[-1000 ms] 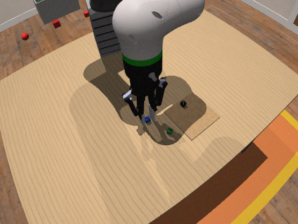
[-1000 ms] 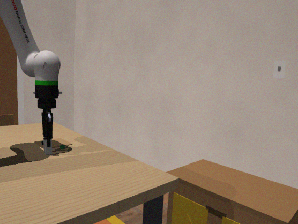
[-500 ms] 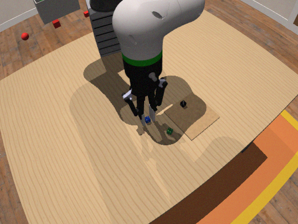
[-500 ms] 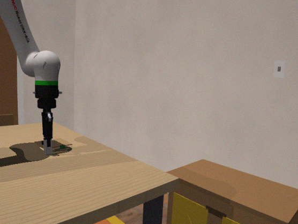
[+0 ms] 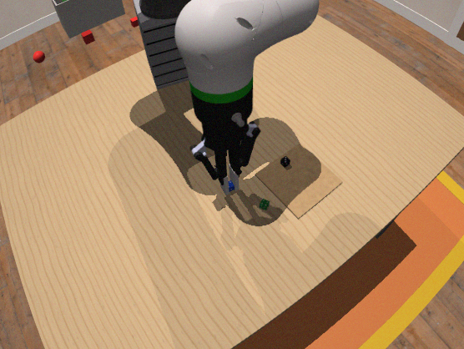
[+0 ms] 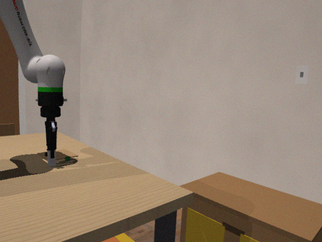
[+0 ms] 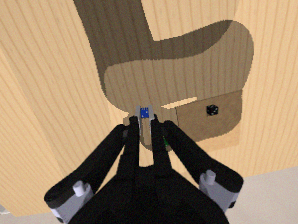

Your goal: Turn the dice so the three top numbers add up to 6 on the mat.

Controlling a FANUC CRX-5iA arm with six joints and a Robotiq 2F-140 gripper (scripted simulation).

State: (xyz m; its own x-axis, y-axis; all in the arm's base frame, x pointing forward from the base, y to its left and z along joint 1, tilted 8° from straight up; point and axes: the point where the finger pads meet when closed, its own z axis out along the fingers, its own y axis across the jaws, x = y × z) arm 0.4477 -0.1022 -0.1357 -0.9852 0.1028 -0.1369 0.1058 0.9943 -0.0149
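My hand is 3 cm above the blue die. Round my hand: green die (8 cm ahead, 4 cm to the left, 3 cm below); then tan mat (14 cm to the left, 7 cm ahead, 3 cm below); then black die (14 cm to the left, 2 cm below, 2 cm ahead).
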